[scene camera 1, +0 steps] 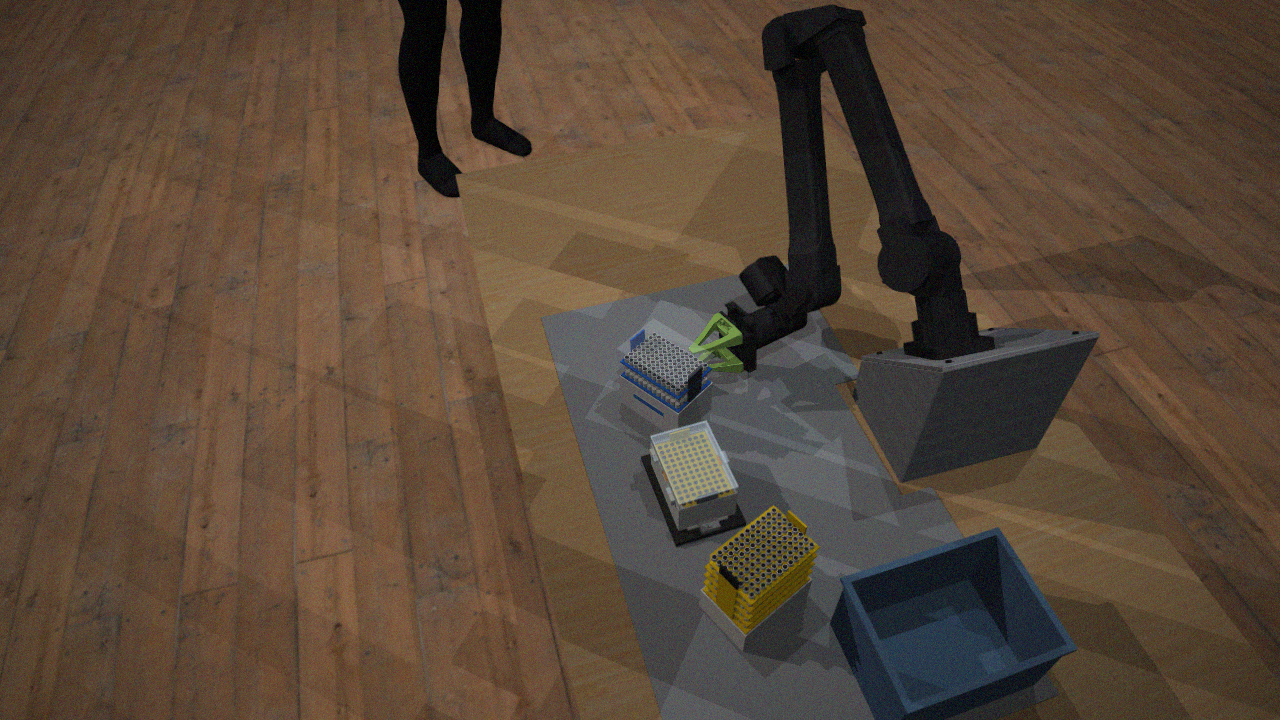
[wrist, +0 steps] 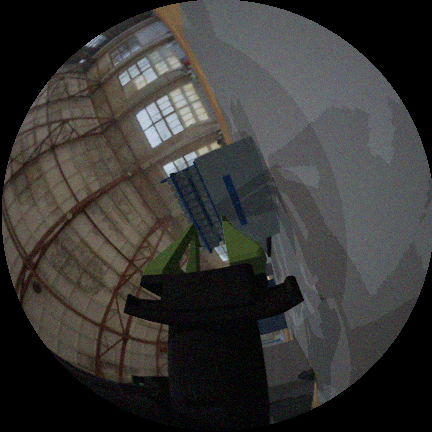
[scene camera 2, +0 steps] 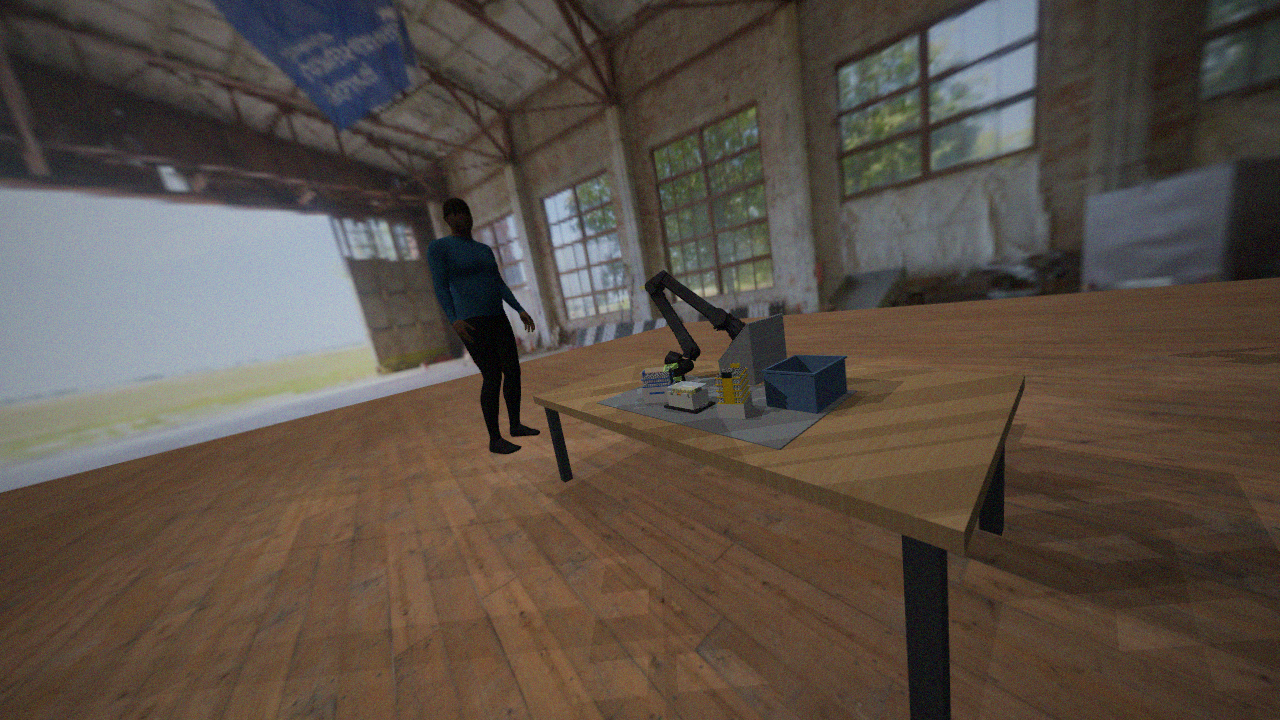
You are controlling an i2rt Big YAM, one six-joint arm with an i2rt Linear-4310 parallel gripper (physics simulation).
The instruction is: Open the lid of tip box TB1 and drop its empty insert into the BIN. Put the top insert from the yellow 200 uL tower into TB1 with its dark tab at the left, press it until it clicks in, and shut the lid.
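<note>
Tip box TB1 (scene camera 1: 693, 463) (scene camera 2: 687, 395) stands on a black base (scene camera 1: 660, 494) with its clear lid down; a pale yellow perforated insert shows through it. The yellow 200 uL tower (scene camera 1: 776, 573) (scene camera 2: 733, 385) is a stack of yellow inserts on a pale box; its top insert has a dark tab (scene camera 1: 729, 575). The blue BIN (scene camera 1: 857, 631) (scene camera 2: 801, 389) looks empty inside. My gripper (scene camera 1: 700, 358) (wrist: 208, 223) is partly open and empty, its green fingertips right beside the blue insert stack; whether they touch it I cannot tell. TB1 does not show clearly in the wrist view.
A tower of blue inserts (scene camera 1: 665, 365) (scene camera 2: 656, 379) (wrist: 197, 205) on a clear box stands at the far end of the grey mat (scene camera 1: 608, 510). The arm's grey slanted pedestal (scene camera 1: 966, 411) (scene camera 2: 760, 344) stands beside the mat. A person (scene camera 2: 469, 277) stands beyond the table.
</note>
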